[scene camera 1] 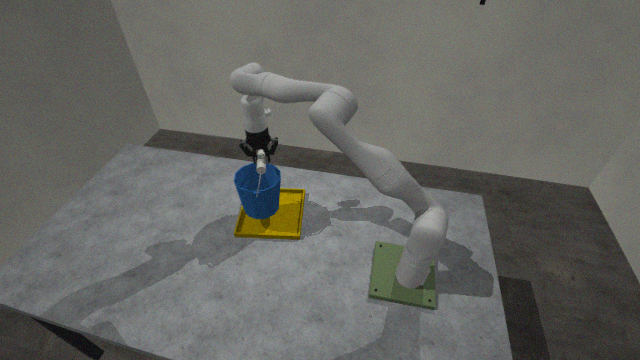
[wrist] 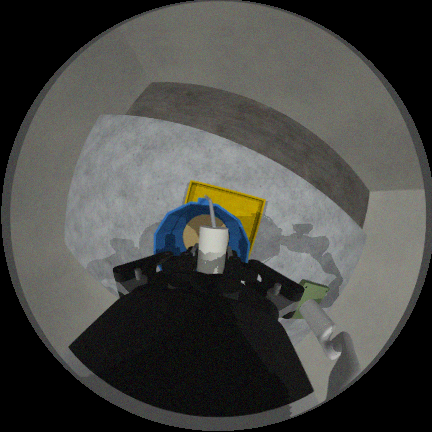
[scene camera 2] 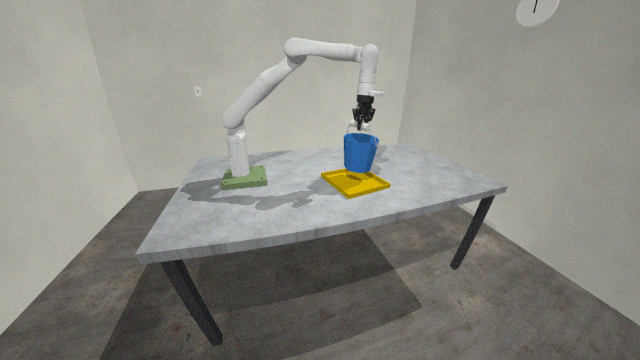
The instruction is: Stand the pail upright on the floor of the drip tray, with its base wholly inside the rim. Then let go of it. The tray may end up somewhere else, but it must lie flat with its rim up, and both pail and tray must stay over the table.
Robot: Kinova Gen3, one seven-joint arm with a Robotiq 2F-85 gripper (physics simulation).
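Frame: origin at the arm's base, x ahead, y left, z up, level; centimetres.
Seen in the pictures: gripper, fingertip midpoint: (wrist: 212, 251) (scene camera 2: 362, 130); arm's base, link origin: (scene camera 1: 408, 276) (wrist: 306, 305) (scene camera 2: 241, 173).
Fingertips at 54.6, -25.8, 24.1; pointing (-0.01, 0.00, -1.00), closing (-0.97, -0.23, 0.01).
Note:
Pixels of each thing's middle, then the offset from my fingertips to it, as dx, dy, dz. Level surfaces: height alone.
- blue pail, body centre: (wrist: 201, 246) (scene camera 1: 258, 184) (scene camera 2: 360, 145) +1.9, +2.7, -8.0
- yellow drip tray, body centre: (wrist: 218, 226) (scene camera 1: 271, 211) (scene camera 2: 354, 180) -0.8, +0.6, -25.6
- pail's white handle grip, body centre: (wrist: 209, 269) (scene camera 1: 261, 161) (scene camera 2: 360, 125) -0.3, +1.6, +2.3
- grey table, surface height: dz -26.7
The blue pail (scene camera 1: 258, 195) (scene camera 2: 359, 154) (wrist: 167, 235) hangs nearly upright from its wire bail, a little above the yellow drip tray (scene camera 1: 290, 221) (scene camera 2: 357, 188) (wrist: 242, 204). A small gap and a shadow under its base show in scene camera 2. The pail is over the tray's back left part in scene camera 1. The tray lies flat with its rim up. My gripper (scene camera 1: 261, 157) (scene camera 2: 360, 125) (wrist: 212, 251) points down and is shut on the pail's white handle grip (scene camera 1: 261, 165) (wrist: 213, 241). In the wrist view the pail hides part of the tray.
The grey table (scene camera 1: 200, 300) (scene camera 2: 280, 215) (wrist: 135, 165) carries the green base plate (scene camera 1: 385, 265) (scene camera 2: 250, 180) (wrist: 314, 290) of the arm, to the tray's right in scene camera 1. The table's back edge lies beyond the pail there.

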